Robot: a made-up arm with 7 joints. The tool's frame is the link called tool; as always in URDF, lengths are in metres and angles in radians.
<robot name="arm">
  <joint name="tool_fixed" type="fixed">
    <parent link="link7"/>
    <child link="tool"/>
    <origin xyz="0 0 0" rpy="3.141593 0 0"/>
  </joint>
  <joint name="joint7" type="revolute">
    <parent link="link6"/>
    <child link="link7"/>
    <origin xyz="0.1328 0 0" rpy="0 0 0"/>
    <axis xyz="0 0 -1"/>
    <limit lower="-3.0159" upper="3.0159"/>
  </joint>
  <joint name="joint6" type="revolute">
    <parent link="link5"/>
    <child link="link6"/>
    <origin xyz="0 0 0" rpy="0 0 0"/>
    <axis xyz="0 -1 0"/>
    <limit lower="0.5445" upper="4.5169"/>
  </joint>
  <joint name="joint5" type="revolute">
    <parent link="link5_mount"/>
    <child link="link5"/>
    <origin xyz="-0.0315 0 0.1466" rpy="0 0 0"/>
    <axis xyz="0 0 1"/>
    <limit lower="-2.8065" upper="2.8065"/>
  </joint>
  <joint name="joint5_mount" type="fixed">
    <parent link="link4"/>
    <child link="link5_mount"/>
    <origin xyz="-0.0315 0 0.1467" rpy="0 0 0"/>
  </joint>
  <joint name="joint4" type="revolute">
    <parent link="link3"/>
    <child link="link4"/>
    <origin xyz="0.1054 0 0" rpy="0 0 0"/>
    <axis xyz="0 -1 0"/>
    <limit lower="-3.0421" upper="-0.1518"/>
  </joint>
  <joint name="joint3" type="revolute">
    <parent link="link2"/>
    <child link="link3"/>
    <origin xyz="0 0 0.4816" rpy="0 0 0"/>
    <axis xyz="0 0 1"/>
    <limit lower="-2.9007" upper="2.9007"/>
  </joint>
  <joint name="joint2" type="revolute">
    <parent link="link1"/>
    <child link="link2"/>
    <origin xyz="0 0 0" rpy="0 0 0"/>
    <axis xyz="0 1 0"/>
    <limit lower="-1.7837" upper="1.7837"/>
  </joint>
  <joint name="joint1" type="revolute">
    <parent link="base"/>
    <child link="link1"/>
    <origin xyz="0 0 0.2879" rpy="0 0 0"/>
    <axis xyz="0 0 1"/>
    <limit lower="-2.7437" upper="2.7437"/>
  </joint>
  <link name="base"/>
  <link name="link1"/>
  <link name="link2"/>
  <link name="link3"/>
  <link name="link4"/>
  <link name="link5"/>
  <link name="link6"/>
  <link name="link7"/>
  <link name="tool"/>
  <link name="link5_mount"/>
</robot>
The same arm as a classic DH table. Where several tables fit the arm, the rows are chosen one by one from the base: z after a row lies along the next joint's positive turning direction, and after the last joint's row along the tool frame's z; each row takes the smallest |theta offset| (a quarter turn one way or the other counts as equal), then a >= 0, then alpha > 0; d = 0 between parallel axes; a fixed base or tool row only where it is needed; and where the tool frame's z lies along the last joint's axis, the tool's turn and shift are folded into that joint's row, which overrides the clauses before.
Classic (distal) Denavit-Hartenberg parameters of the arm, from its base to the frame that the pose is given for. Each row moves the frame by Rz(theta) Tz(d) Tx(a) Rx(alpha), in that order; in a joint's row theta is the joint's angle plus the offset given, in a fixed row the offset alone. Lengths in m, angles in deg.
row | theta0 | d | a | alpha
joint1 | 0 | 0.2879 | 0 | -90
joint2 | 0 | 0 | 0 | 90
joint3 | 0 | 0.4816 | 0.1054 | 90
joint4 | 0 | 0 | -0.063 | -90
joint5 | 0 | 0.2933 | 0 | 90
joint6 | 0 | 0 | 0.1328 | 90
joint7 | 0 | 0 | 0 | 0
Joint limits (deg, base to tool): -157.2..157.2 -102.2..102.2 -166.2..166.2 -174.3..-8.7 -160.8..160.8 31.2..258.8 -172.8..172.8

